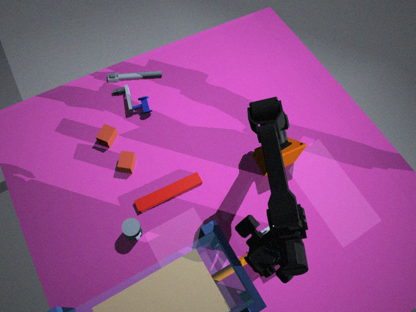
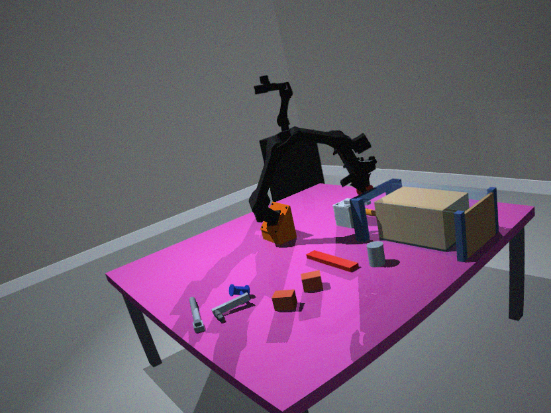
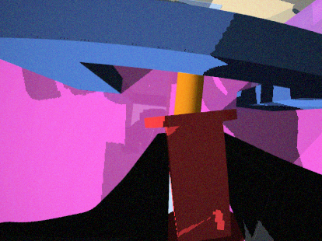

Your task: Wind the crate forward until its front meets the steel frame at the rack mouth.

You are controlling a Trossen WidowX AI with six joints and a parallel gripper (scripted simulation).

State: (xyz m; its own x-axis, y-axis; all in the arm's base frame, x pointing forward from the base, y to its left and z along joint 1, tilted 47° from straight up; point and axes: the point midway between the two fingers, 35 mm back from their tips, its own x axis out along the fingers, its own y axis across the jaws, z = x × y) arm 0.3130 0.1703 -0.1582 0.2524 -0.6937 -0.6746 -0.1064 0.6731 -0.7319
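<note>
Now: the winch handle 5 cm behind my gripper tip and 3 cm below it. The rest, counted from my gripper tip: red knob: 2 cm behind; then blue steel frame: 4 cm ahead, 3 cm below, 2 cm to the right; then grey winch: 13 cm behind, 10 cm below, 1 cm to the right.
</note>
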